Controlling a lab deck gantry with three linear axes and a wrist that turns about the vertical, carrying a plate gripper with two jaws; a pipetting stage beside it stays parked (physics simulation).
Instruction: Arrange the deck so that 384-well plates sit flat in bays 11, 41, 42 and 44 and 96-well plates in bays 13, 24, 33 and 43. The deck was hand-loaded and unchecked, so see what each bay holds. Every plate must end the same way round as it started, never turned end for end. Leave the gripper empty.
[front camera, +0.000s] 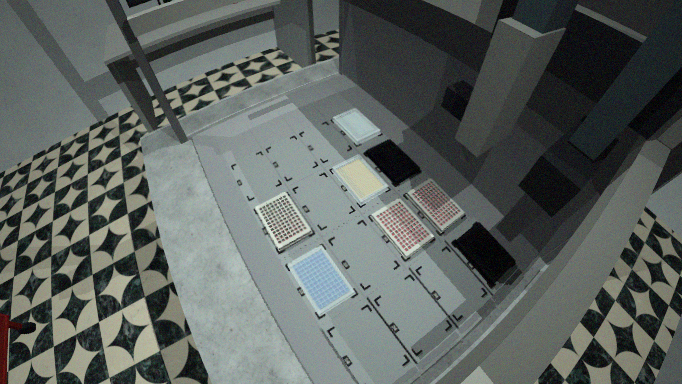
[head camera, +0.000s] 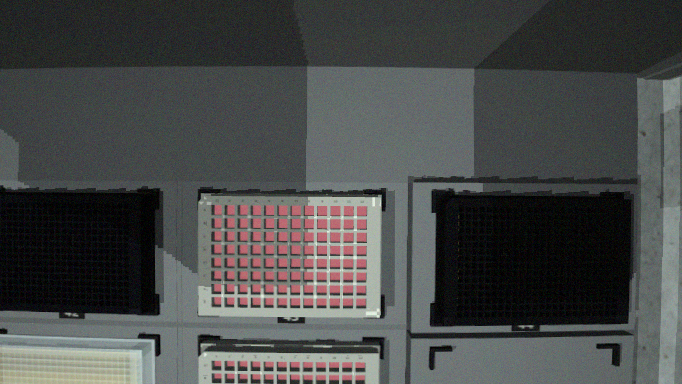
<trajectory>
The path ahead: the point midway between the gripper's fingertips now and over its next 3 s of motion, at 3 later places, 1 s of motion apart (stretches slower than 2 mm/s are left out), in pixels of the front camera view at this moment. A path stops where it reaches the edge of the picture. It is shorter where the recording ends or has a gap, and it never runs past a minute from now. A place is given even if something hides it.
The gripper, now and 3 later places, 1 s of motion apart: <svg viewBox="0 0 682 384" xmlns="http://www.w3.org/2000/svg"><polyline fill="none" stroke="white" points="516,221 382,151 363,135 362,151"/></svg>
</trajectory>
